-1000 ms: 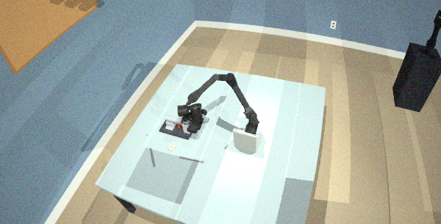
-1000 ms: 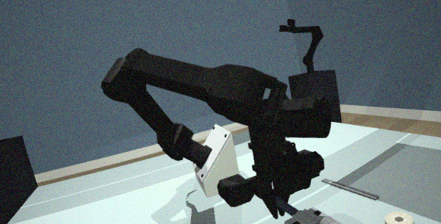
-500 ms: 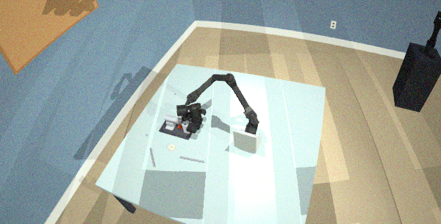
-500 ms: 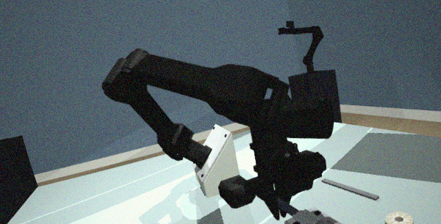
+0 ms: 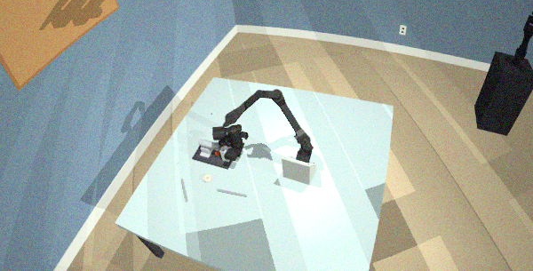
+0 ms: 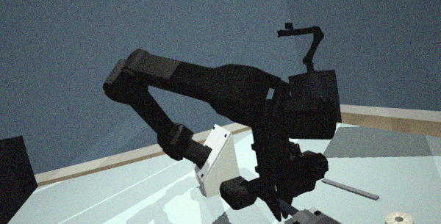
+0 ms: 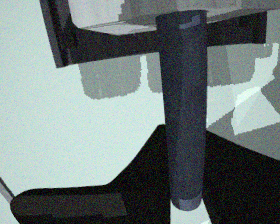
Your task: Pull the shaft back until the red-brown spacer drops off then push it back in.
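The shaft is 7 cm ahead of my gripper tip and 3 cm above it. The rest, counted from my gripper tip: fixture: 16 cm ahead, 1 cm to the left; then red-brown spacer: 13 cm ahead, 1 cm to the left, 2 cm below; then grey washer: 17 cm ahead, 11 cm to the right, 4 cm below.
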